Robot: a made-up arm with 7 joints.
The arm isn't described. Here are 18 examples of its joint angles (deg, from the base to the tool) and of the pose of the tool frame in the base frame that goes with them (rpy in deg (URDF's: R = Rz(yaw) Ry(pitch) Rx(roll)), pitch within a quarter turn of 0, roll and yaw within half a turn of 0; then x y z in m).
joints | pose
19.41 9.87 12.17 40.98 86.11 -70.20 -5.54 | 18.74 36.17 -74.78 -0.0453 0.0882 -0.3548
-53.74 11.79 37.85 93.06 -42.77 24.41 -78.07 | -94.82 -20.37 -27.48 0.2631 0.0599 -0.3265
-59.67 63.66 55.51 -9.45 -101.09 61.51 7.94 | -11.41 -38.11 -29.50 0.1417 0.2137 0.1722
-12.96 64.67 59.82 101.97 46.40 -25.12 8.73 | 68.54 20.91 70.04 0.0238 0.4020 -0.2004
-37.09 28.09 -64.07 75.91 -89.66 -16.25 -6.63 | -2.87 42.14 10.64 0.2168 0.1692 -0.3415
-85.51 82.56 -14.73 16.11 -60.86 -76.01 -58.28 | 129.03 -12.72 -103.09 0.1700 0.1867 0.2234
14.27 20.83 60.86 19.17 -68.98 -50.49 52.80 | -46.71 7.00 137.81 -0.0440 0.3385 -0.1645
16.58 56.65 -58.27 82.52 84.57 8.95 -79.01 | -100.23 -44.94 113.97 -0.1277 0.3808 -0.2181
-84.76 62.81 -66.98 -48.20 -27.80 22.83 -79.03 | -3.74 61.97 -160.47 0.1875 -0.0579 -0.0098
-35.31 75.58 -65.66 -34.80 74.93 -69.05 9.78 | 74.66 29.82 -144.76 0.0956 0.0668 -0.1743
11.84 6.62 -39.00 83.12 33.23 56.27 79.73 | 159.35 22.27 31.87 -0.1680 0.1259 -0.3544
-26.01 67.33 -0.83 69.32 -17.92 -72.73 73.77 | -25.49 -60.10 101.54 0.1919 0.3501 -0.0885
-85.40 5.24 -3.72 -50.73 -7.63 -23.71 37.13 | -171.26 -42.63 123.33 0.0752 -0.0026 0.1400
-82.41 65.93 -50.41 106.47 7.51 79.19 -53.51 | 98.54 58.21 152.00 0.1541 0.3651 -0.0149
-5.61 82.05 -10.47 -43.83 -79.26 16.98 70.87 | 21.18 16.30 26.33 0.1797 0.0790 -0.0843
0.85 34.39 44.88 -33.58 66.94 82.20 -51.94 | 53.55 19.67 80.08 0.0810 0.2645 -0.0301
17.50 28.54 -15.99 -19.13 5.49 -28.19 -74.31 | 12.37 18.66 -100.71 0.1170 0.0588 -0.2121
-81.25 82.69 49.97 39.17 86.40 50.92 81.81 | -6.43 -30.25 -144.70 0.0468 0.3782 0.1728
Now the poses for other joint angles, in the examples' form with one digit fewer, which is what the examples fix.
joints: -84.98 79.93 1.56 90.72 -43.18 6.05 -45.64
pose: -15.1 -13.7 15.9 0.214 0.407 0.047
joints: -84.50 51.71 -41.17 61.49 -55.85 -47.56 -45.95
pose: 48.9 -25.4 -51.5 0.378 0.180 0.057
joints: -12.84 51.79 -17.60 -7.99 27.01 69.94 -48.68
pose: 101.4 65.6 60.0 0.219 0.193 -0.180
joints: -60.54 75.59 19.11 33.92 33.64 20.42 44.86
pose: 13.5 -61.9 112.3 0.230 0.338 0.140
